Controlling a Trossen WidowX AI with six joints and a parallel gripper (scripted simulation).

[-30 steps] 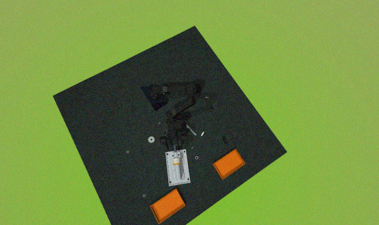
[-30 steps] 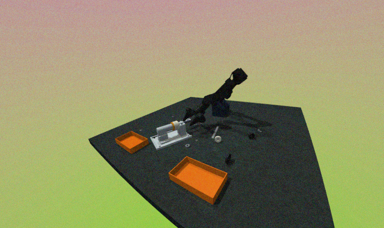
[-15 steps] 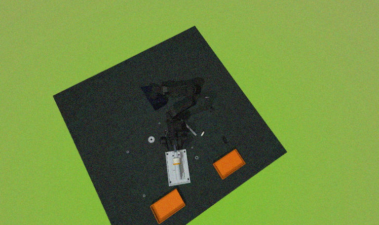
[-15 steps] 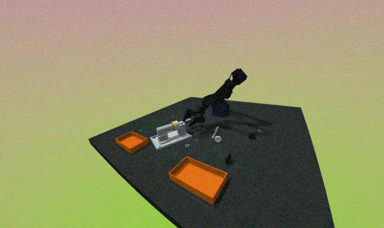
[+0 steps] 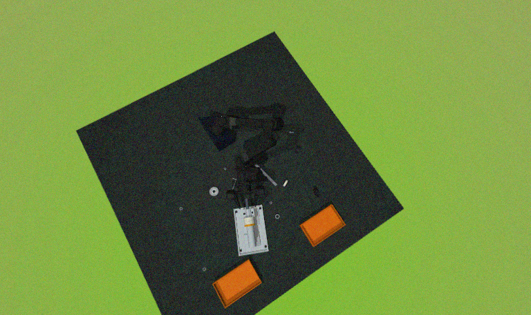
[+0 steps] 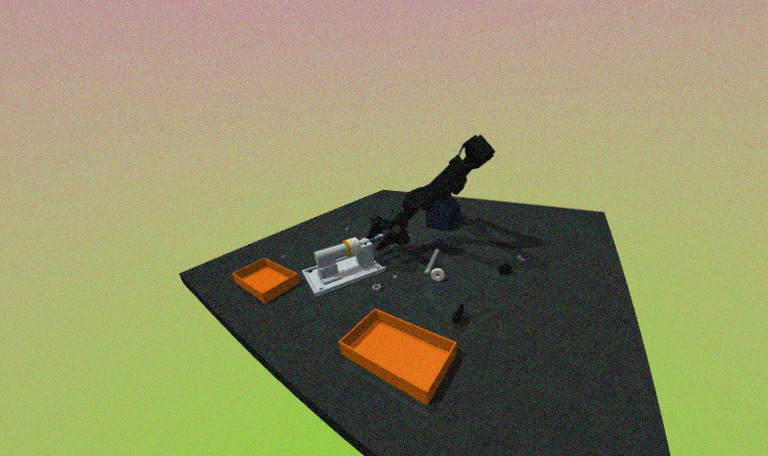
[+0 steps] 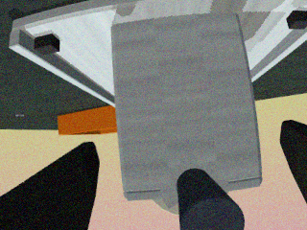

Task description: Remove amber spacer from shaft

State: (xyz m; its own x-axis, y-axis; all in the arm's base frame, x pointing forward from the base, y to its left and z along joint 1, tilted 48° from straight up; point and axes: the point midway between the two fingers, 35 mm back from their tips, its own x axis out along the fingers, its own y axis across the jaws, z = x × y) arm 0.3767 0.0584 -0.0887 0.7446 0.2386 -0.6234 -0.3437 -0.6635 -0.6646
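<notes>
Now: gripper tip 8 cm short of the amber spacer, 3 cm to the left of it and 2 cm below it. Also, from my gripper tip: baseplate (11 cm ahead, 4 cm to the right, 1 cm below); grey bar (11 cm behind, 17 cm to the left, 6 cm below); dark shaft (3 cm ahead, 1 cm to the right, 2 cm above).
</notes>
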